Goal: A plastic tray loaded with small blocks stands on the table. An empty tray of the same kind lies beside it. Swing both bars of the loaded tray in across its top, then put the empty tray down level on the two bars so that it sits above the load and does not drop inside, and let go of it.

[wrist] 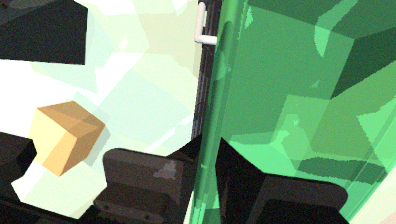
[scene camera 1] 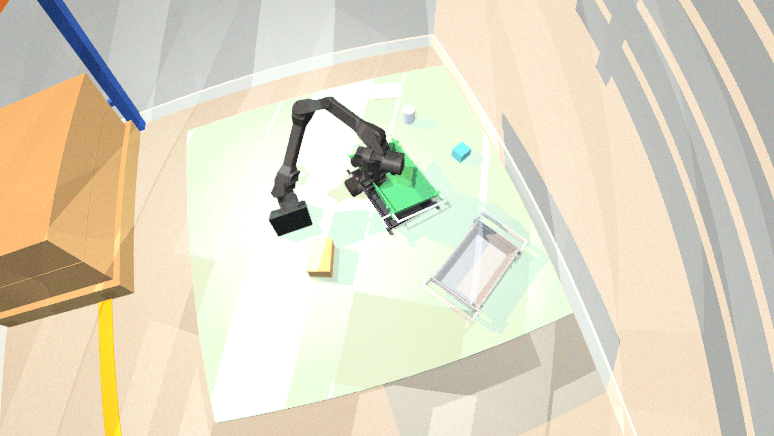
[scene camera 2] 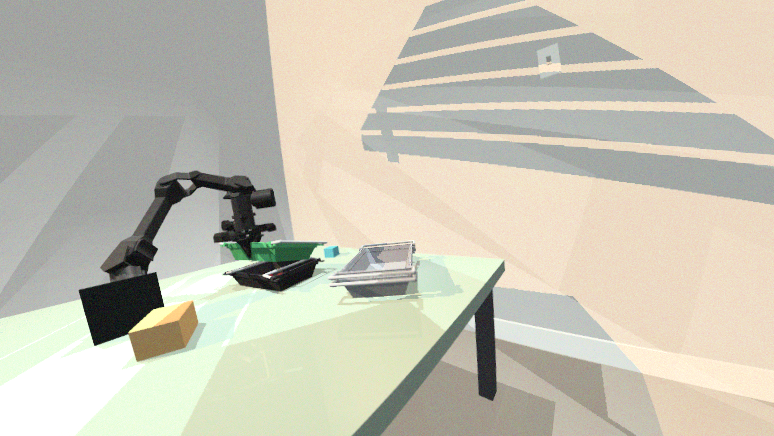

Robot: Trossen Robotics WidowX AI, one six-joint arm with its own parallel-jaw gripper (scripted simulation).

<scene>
My gripper shows in the wrist view (pixel 209 139), in scene camera 1 and in scene camera 2. A green tray shows in the wrist view, in scene camera 1 and in scene camera 2 (pixel 260 251). The same spot on the green tray: (scene camera 1: pixel 401 192) is (wrist: pixel 264 170). One and the same spot on my gripper: (scene camera 1: pixel 378 176) is (scene camera 2: pixel 252 224).
</scene>
